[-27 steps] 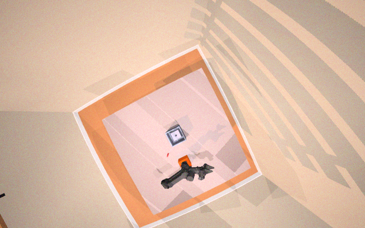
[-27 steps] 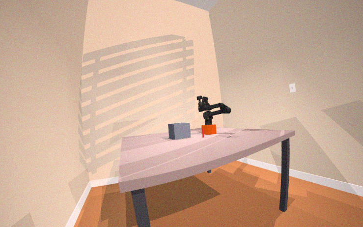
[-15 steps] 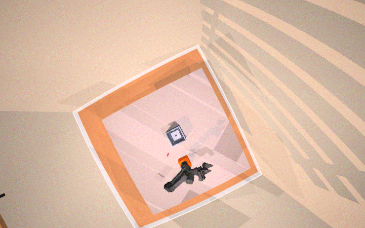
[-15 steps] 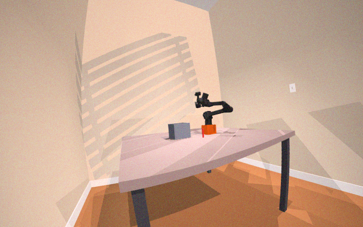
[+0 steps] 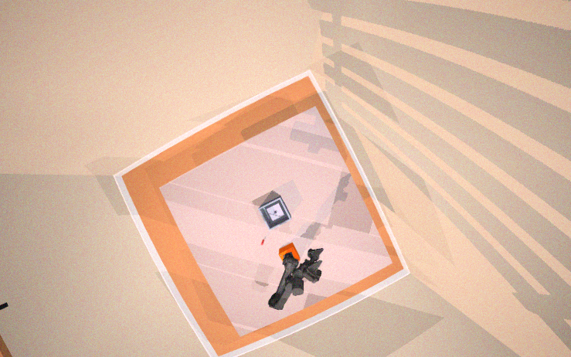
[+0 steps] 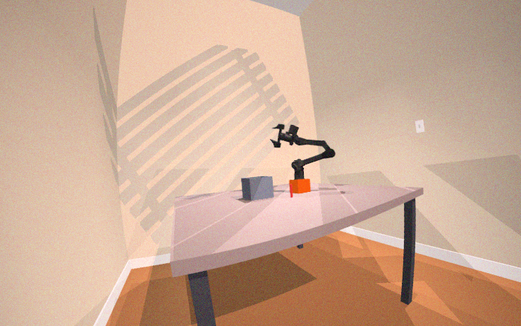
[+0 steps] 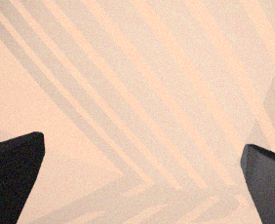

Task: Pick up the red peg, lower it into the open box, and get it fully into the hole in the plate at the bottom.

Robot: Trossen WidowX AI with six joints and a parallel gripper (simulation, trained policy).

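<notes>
Now: the red peg 6 cm ahead of my gripper tip, 34 cm to the left of it and 42 cm below it. Also, from my gripper tip: plate 22 cm ahead, 17 cm to the left, 42 cm below.
</notes>
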